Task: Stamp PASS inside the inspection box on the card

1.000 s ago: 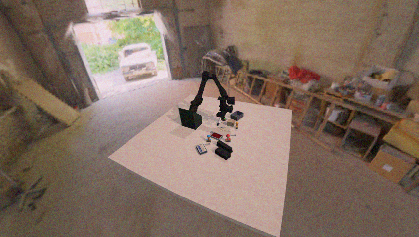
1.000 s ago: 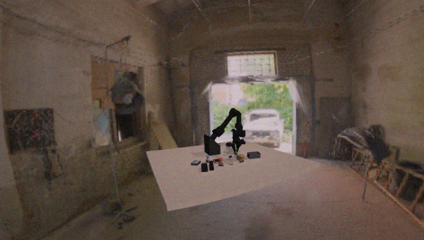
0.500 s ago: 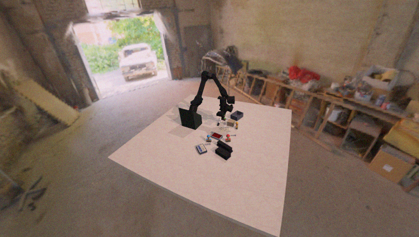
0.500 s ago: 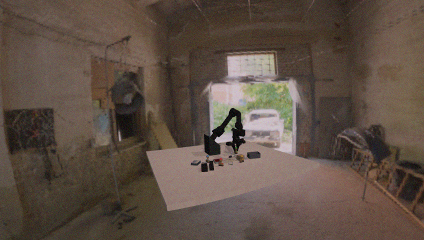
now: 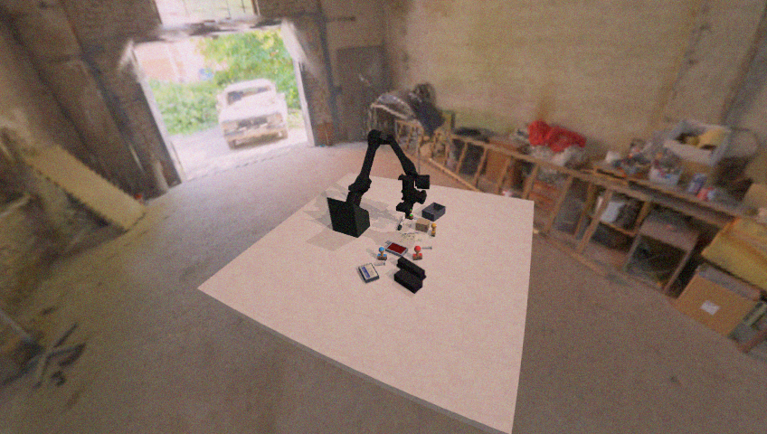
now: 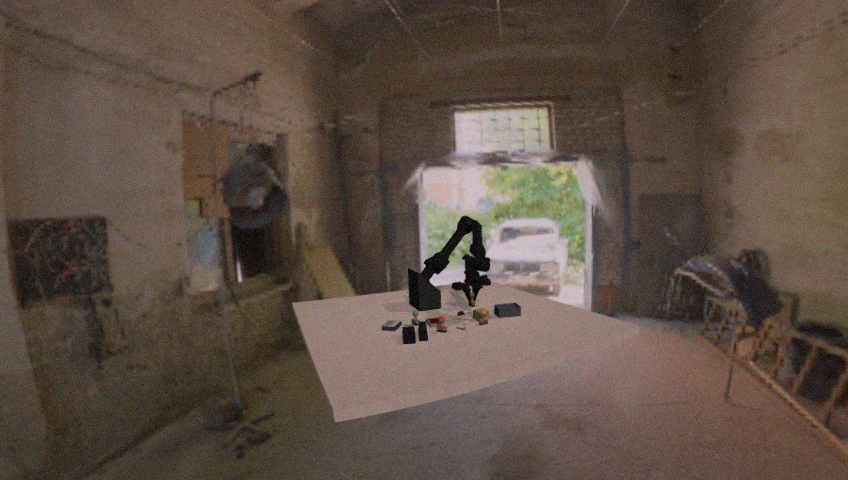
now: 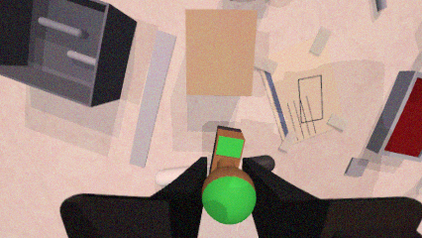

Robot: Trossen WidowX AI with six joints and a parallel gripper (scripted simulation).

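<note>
Right now my gripper tip is 210 mm to the left of the red ink pad, 70 mm above it and 50 mm short of it. The rest, counted from my gripper tip: green-knobbed stamp (right at my gripper tip); then white marker (60 mm below, 40 mm behind, 20 mm to the right); then cardboard box (70 mm ahead, 50 mm below, 10 mm to the left).
</note>
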